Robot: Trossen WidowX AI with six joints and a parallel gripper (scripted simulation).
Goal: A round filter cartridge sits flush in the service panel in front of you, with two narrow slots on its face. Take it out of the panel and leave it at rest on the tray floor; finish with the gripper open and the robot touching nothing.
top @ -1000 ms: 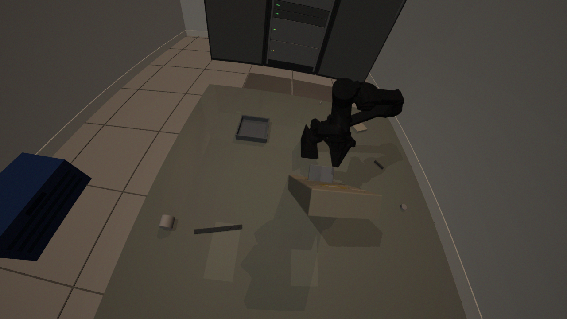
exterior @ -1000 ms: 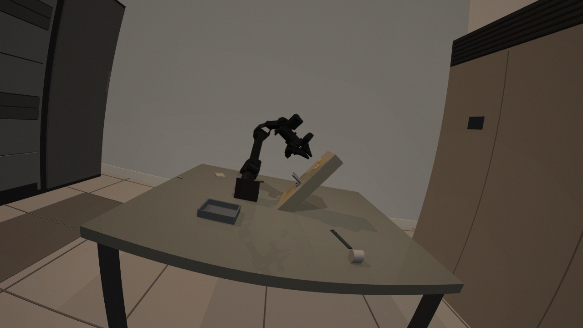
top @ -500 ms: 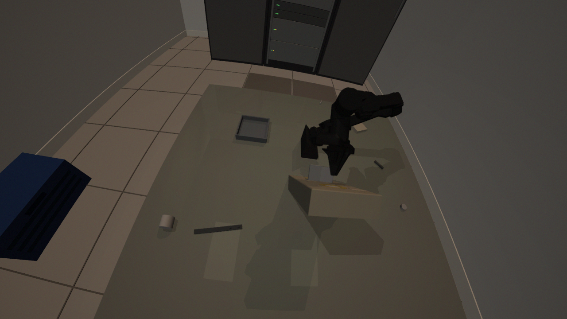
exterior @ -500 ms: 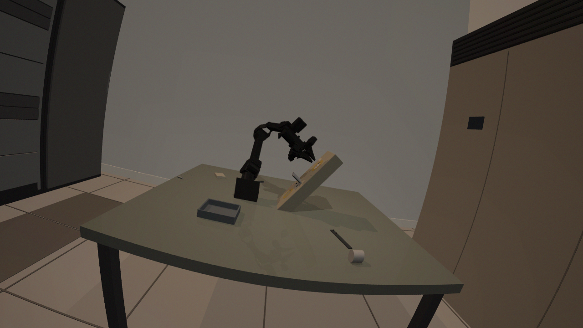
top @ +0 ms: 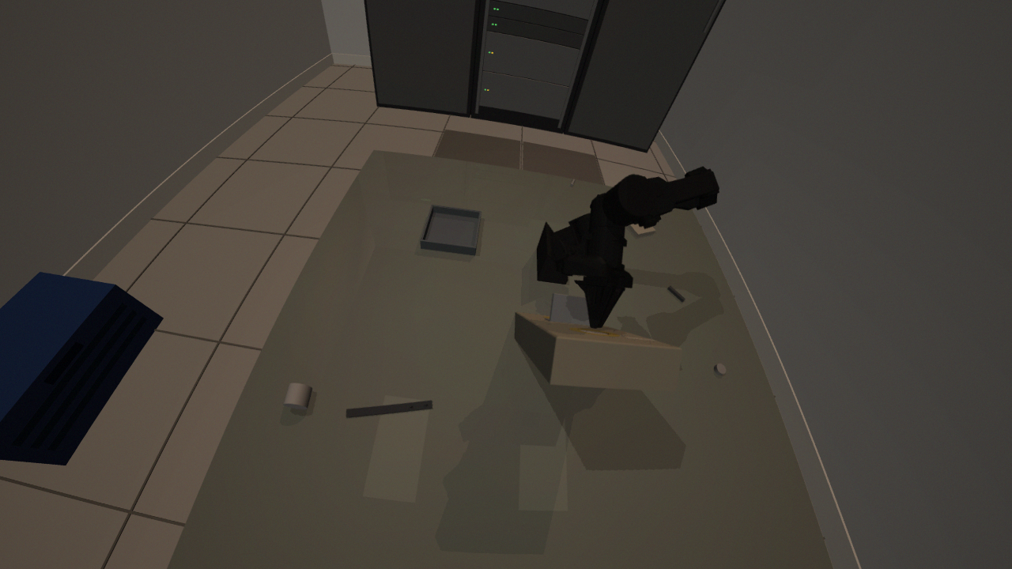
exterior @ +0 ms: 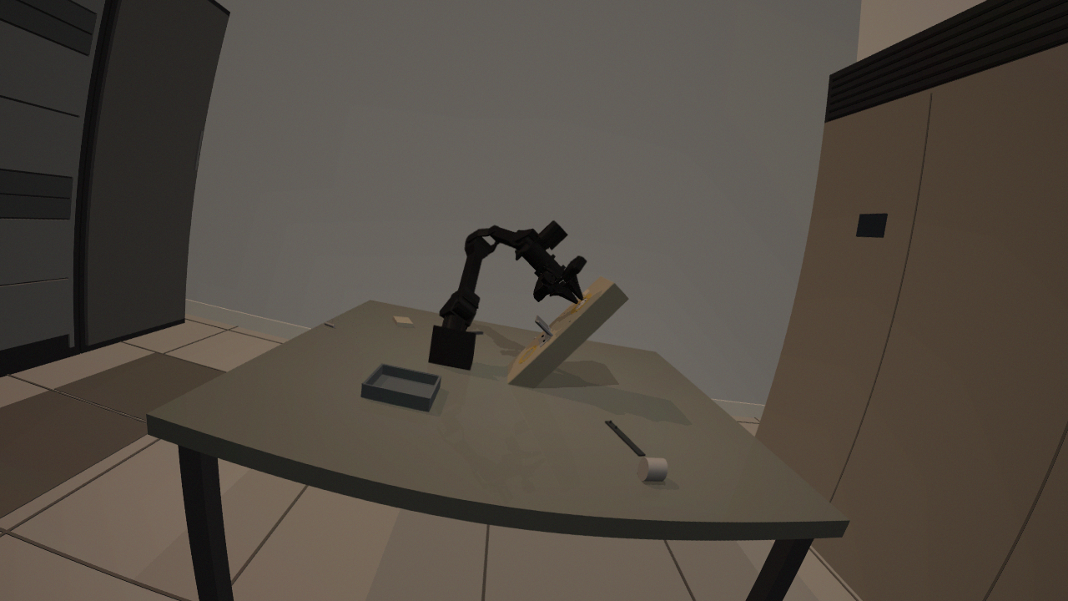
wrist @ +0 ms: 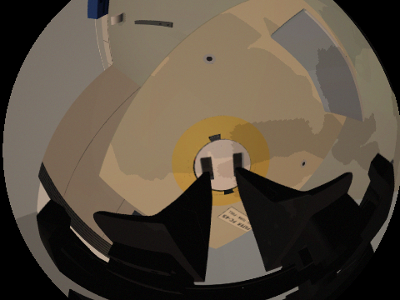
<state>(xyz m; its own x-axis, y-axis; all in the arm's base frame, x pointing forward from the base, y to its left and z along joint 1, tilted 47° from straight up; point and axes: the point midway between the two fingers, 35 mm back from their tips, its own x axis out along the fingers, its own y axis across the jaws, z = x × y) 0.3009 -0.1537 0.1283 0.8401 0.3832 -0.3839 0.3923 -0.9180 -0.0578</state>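
Now: the round filter cartridge 2 cm below my gripper tip and 2 cm ahead of it. From my gripper tip the other things lie so: dark grey tray (41 cm behind, 27 cm to the right, 23 cm below); tan service panel (9 cm below, 3 cm behind); grey ledge (11 cm below, 8 cm behind).
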